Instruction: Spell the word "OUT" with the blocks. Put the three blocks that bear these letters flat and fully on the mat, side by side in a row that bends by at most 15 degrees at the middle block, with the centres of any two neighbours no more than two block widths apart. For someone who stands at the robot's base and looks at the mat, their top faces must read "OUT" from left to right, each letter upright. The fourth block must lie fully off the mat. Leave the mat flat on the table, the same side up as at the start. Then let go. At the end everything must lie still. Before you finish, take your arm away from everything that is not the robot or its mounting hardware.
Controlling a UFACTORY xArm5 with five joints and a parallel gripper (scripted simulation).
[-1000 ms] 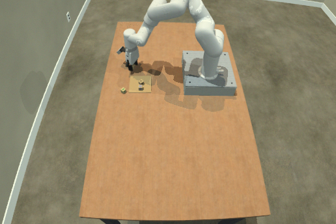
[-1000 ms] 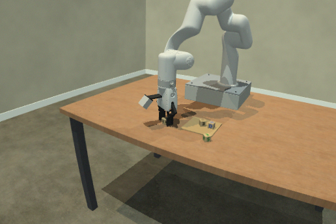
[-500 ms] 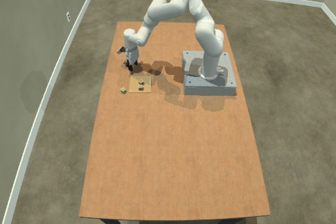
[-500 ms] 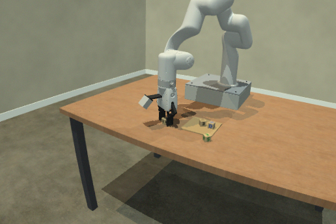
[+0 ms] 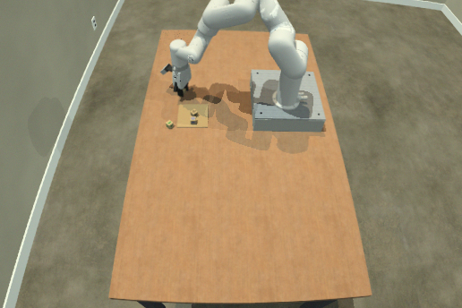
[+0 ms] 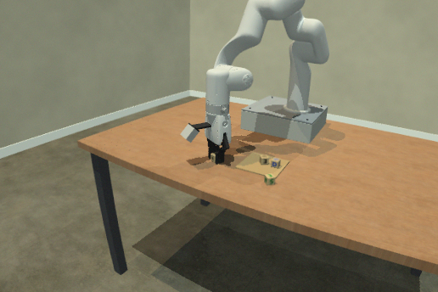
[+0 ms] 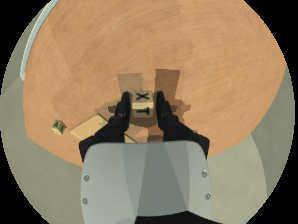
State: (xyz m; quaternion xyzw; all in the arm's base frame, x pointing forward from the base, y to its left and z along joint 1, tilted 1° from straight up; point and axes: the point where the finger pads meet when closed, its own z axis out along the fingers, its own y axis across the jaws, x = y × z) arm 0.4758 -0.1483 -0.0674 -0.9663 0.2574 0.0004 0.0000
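Now: the U block 6 cm behind my hand and 15 cm to the left of it. From my hand the other things lie so: tan mat 5 cm behind, 15 cm to the left, 2 cm below.
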